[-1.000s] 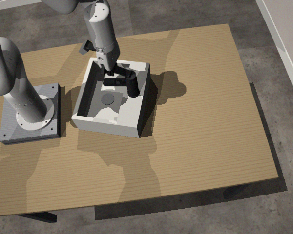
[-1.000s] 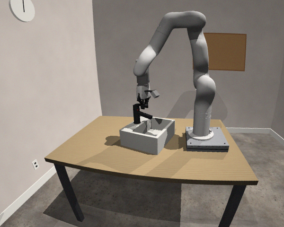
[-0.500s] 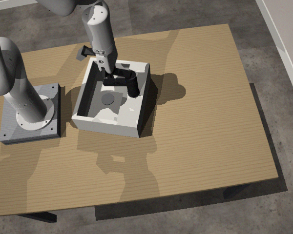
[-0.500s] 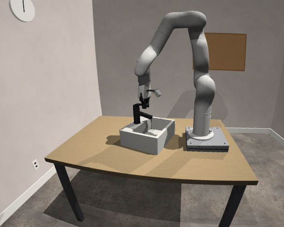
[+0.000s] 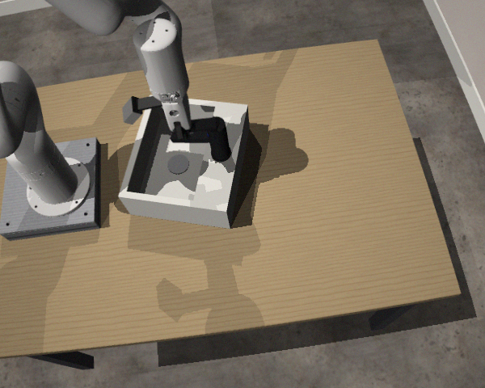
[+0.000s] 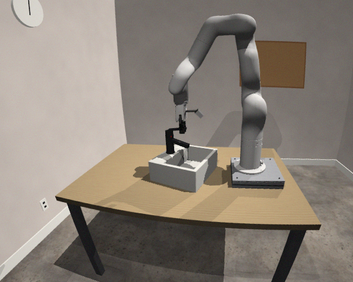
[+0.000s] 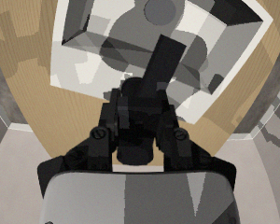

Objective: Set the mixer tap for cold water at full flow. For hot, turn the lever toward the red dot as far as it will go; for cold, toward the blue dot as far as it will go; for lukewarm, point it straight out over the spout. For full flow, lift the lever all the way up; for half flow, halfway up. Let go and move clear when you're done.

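Now: the lever 3 cm ahead of my hand. The rest, counted from my hand: white sink basin: 23 cm below, 4 cm to the left, 3 cm behind.
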